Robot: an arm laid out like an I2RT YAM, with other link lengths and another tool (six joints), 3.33 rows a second.
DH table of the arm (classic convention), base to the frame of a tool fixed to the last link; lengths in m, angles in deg. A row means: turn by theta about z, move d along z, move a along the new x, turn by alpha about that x. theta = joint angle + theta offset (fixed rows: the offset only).
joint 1: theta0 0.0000  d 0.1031  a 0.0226  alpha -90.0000
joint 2: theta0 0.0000  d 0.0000  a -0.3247  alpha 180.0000
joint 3: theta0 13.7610  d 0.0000  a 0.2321  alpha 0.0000
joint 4: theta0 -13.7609  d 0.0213  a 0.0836  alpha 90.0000
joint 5: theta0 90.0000  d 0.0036  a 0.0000  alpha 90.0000
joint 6: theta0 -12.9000  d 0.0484  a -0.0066  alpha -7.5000
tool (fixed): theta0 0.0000  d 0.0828  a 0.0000  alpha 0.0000
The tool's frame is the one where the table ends.
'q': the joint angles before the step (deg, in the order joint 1, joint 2, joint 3, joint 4, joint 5, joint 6). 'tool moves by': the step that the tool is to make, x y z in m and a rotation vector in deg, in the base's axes. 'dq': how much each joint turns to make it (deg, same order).
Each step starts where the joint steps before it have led.
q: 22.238 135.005 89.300 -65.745 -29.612 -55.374
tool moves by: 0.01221 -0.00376 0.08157 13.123 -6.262 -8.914
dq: -4.568 -12.020 -1.233 0.616 -10.980 1.756
